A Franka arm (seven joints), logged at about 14 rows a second.
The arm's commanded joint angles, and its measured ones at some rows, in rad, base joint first. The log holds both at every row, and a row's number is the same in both.
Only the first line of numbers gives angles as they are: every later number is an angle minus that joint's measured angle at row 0.
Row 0, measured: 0.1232, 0.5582, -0.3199, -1.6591, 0.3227, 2.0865, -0.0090
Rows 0 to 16, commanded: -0.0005, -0.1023, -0.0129, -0.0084, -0.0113, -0.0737, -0.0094; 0.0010, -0.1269, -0.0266, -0.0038, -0.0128, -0.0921, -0.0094; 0.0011, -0.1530, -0.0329, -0.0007, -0.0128, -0.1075, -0.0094; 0.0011, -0.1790, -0.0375, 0.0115, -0.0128, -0.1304, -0.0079; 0.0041, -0.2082, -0.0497, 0.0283, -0.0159, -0.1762, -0.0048; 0.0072, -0.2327, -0.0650, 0.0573, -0.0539, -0.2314, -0.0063; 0.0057, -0.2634, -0.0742, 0.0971, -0.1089, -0.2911, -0.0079; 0.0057, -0.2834, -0.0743, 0.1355, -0.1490, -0.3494, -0.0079; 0.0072, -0.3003, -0.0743, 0.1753, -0.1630, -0.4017, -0.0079; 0.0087, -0.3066, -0.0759, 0.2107, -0.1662, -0.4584, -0.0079; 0.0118, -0.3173, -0.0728, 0.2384, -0.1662, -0.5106, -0.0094; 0.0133, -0.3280, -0.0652, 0.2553, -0.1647, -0.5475, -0.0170; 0.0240, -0.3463, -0.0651, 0.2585, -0.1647, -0.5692, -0.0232; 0.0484, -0.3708, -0.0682, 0.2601, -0.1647, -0.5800, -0.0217; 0.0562, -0.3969, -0.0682, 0.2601, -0.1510, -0.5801, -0.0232; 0.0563, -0.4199, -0.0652, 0.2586, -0.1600, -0.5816, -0.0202; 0.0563, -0.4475, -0.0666, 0.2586, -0.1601, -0.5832, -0.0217
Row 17, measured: 0.0516, -0.3885, -0.0644, 0.2608, -0.1488, -0.5603, -0.0135
